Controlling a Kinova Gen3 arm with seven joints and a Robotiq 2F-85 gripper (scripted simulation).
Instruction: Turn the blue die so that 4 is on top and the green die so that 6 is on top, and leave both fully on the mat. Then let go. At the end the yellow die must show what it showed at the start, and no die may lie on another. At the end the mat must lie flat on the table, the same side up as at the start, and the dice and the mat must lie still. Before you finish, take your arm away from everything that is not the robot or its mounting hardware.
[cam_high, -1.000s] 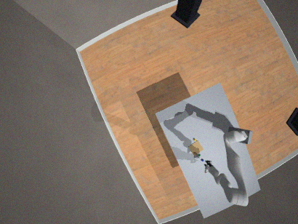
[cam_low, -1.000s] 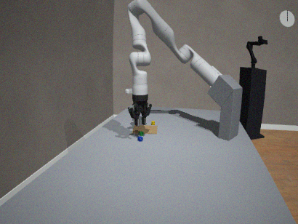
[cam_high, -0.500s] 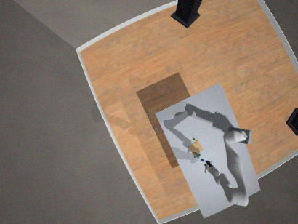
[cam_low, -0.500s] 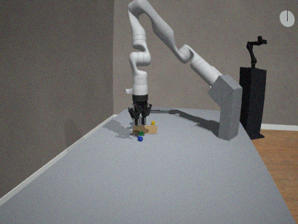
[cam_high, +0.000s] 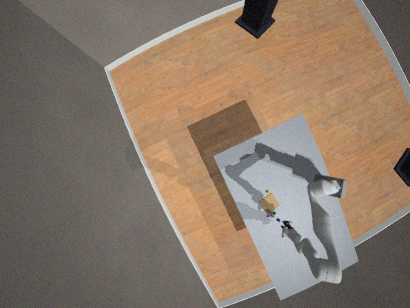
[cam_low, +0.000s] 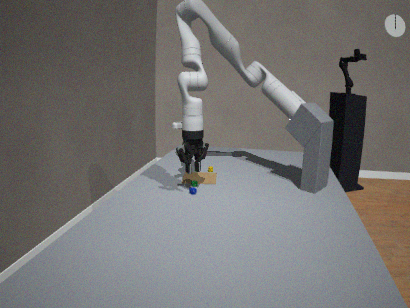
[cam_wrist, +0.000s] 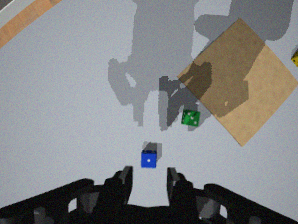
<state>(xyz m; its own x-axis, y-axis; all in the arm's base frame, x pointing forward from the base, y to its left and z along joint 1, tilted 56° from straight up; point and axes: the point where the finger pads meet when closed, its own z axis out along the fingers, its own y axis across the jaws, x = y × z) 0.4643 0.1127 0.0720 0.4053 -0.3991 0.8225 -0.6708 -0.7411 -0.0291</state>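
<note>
Now: hand 9 cm above the blue die. Round my hand: green die (2 cm behind, 8 cm to the right, 9 cm below); tan mat (5 cm behind, 17 cm to the right, 10 cm below); yellow die (12 cm behind, 25 cm to the right, 9 cm below).
</note>
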